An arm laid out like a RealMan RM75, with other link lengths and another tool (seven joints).
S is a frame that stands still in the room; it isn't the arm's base.
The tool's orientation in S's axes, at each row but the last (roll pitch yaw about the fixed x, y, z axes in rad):
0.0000, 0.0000, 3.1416
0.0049, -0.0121, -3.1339
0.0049, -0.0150, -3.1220
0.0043, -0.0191, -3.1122
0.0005, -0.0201, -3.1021
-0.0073, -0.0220, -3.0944
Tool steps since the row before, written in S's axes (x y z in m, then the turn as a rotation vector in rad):
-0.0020, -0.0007, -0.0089, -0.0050, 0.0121, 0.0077
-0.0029, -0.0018, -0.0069, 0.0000, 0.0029, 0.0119
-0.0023, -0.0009, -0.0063, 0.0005, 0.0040, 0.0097
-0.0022, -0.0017, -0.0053, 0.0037, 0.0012, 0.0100
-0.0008, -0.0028, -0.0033, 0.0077, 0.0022, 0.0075
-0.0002, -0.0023, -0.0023, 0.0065, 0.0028, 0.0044
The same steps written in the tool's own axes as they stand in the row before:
0.0020, 0.0007, -0.0089, 0.0050, -0.0121, 0.0077
0.0028, 0.0017, -0.0069, 0.0001, -0.0028, 0.0119
0.0022, 0.0008, -0.0063, -0.0004, -0.0039, 0.0097
0.0021, 0.0016, -0.0053, -0.0035, -0.0010, 0.0101
0.0008, 0.0028, -0.0033, -0.0076, -0.0019, 0.0077
0.0003, 0.0023, -0.0023, -0.0065, -0.0025, 0.0045

